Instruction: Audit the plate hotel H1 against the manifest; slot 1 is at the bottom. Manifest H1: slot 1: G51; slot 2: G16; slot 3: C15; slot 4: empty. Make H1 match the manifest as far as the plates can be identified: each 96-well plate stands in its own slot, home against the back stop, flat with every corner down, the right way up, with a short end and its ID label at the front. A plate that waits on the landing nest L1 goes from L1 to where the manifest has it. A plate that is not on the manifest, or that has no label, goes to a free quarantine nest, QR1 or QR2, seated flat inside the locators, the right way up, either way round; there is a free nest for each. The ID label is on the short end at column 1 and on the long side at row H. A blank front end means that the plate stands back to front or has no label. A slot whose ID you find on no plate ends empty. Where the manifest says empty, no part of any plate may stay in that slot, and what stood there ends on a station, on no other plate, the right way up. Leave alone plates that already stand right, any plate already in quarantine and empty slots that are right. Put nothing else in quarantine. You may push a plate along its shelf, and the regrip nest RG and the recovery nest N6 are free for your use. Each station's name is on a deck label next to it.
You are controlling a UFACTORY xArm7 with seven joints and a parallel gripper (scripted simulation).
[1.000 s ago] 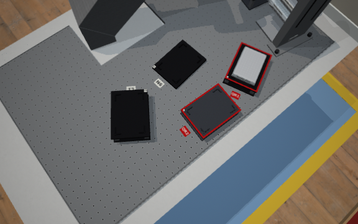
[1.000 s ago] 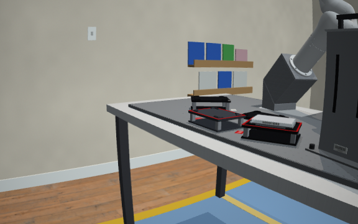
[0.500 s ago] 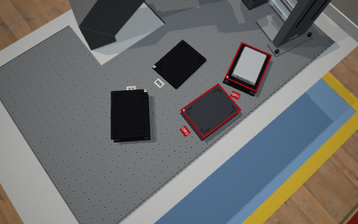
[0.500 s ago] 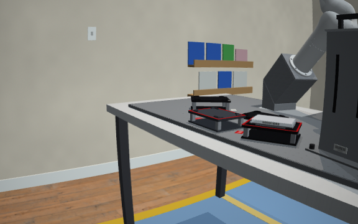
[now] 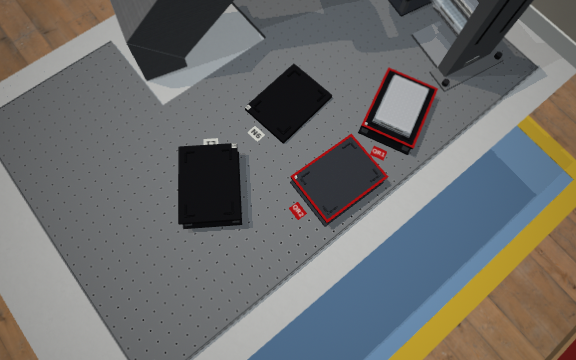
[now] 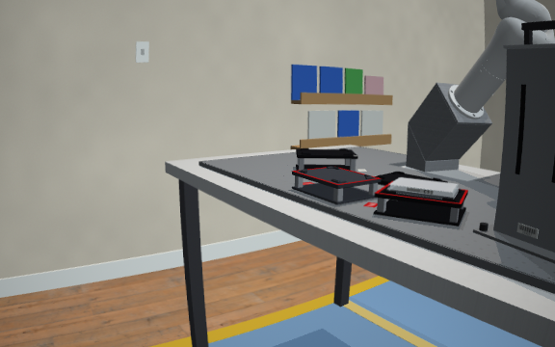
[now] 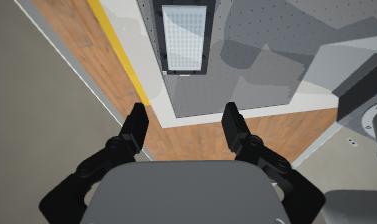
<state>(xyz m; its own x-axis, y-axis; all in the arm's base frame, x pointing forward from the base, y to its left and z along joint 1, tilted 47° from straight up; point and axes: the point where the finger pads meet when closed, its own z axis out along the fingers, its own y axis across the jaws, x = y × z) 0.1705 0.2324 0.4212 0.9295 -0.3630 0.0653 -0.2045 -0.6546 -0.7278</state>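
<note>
Now: the regrip nest RG 1 cm ahead of my hand and 23 cm below it. Also, from my hand: handle: 27 cm ahead, 6 cm to the right, 5 cm above; then RG deck label: 9 cm behind, 2 cm to the left, 29 cm below; then plate hotel H1: 27 cm ahead, 6 cm to the right, 14 cm below.
</note>
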